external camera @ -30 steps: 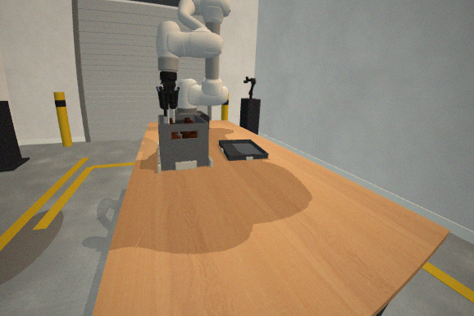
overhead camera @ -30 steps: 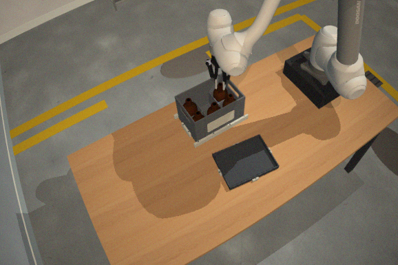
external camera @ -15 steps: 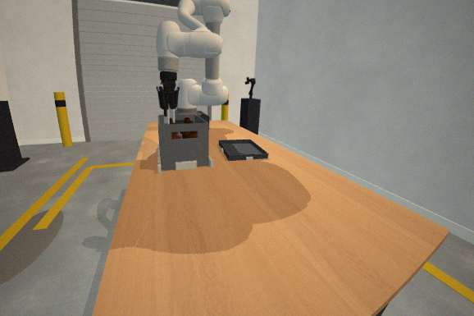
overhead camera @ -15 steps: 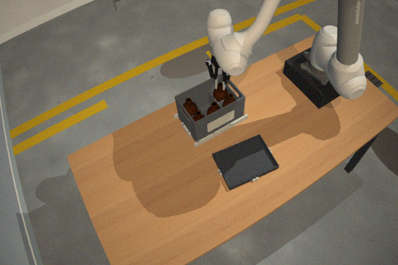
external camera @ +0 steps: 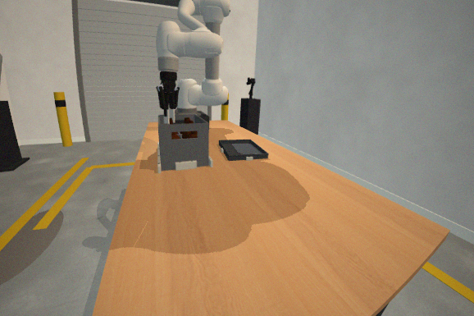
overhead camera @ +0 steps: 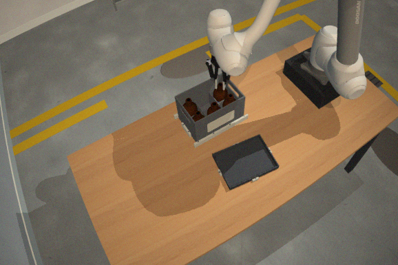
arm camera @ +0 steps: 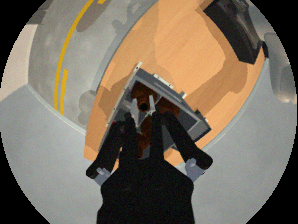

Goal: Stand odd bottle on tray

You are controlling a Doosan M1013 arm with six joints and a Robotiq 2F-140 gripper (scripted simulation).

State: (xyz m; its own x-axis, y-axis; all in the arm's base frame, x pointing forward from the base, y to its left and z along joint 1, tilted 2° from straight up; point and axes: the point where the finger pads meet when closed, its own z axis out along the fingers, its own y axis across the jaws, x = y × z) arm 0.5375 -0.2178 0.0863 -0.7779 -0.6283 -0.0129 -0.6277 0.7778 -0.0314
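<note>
Now: hand 90 mm short of the grey crate, 90 mm above it and 30 mm to the right of it. Round my hand: dark tray: 330 mm to the left, 160 mm below, 120 mm ahead; glass bottle: 100 mm ahead, 90 mm below, 70 mm to the left.
</note>
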